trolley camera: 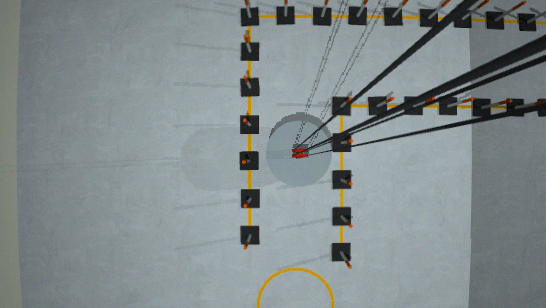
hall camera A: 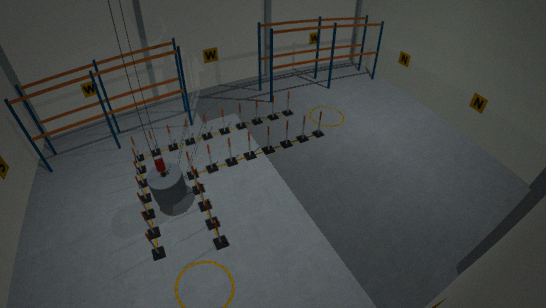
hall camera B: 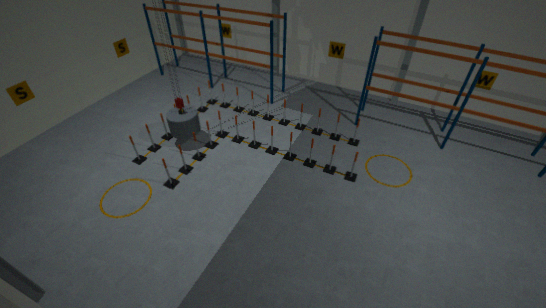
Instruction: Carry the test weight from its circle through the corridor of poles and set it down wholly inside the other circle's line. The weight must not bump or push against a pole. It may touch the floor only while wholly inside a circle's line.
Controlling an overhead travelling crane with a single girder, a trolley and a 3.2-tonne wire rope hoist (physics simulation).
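Note:
The grey round test weight [hall camera A: 167, 191] [hall camera B: 184, 125] [trolley camera: 300, 172] hangs upright above the floor from the crane's hook [hall camera A: 163, 173] [hall camera B: 181, 110] [trolley camera: 300, 153] under its red block. It is inside the first leg of the corridor, between the two pole rows, short of the inner corner pole [hall camera A: 192, 175] [hall camera B: 222, 133] [trolley camera: 341, 106]. In the trolley view its right edge appears close to the right row's bases; a gap shows on the left. The near circle [hall camera A: 175, 286] [hall camera B: 100, 200] [trolley camera: 295, 269] lies outside the corridor's mouth. The other circle [hall camera A: 309, 116] [hall camera B: 388, 155] lies beyond the second leg's end.
The outer corner pole [hall camera A: 139, 157] [hall camera B: 212, 101] [trolley camera: 249, 16] stands where the corridor turns right in the trolley view. Blue and orange racks stand along the W wall, one at the left [hall camera A: 105, 110] [hall camera B: 271, 62] and one at the right [hall camera A: 271, 65] [hall camera B: 464, 103].

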